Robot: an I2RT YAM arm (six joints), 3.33 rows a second.
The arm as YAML. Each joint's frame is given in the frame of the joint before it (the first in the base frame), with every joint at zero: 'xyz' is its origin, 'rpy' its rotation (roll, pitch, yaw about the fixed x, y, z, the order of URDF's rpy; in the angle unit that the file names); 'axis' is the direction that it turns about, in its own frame. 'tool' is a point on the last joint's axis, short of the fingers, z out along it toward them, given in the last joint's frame.
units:
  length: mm
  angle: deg
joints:
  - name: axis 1
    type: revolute
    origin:
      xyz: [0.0, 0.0, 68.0]
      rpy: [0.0, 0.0, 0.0]
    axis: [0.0, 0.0, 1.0]
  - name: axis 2
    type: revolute
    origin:
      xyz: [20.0, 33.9, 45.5]
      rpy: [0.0, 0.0, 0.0]
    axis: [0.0, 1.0, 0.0]
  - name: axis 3
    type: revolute
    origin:
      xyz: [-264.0, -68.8, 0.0]
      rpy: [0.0, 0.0, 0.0]
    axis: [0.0, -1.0, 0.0]
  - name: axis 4
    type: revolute
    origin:
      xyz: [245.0, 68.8, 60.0]
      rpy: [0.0, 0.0, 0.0]
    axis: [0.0, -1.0, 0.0]
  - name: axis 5
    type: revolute
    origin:
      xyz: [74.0, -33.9, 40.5]
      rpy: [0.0, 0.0, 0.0]
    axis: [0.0, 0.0, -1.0]
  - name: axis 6
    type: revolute
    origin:
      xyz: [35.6, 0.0, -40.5]
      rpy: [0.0, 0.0, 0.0]
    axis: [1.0, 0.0, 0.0]
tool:
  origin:
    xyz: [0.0, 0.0, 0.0]
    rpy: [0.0, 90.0, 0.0]
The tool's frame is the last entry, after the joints.
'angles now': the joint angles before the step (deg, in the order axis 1, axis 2, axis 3, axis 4, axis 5, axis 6). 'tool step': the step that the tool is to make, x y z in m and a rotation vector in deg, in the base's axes. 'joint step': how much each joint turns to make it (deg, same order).
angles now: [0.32, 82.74, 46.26, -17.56, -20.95, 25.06]
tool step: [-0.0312, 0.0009, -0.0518, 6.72, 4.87, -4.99]
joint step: [-0.11, 0.01, -13.20, 11.60, -2.71, 8.51]
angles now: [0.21, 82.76, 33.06, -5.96, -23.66, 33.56]
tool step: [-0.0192, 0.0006, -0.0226, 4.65, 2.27, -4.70]
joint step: [0.00, -0.18, -7.08, 7.58, -1.16, 7.15]
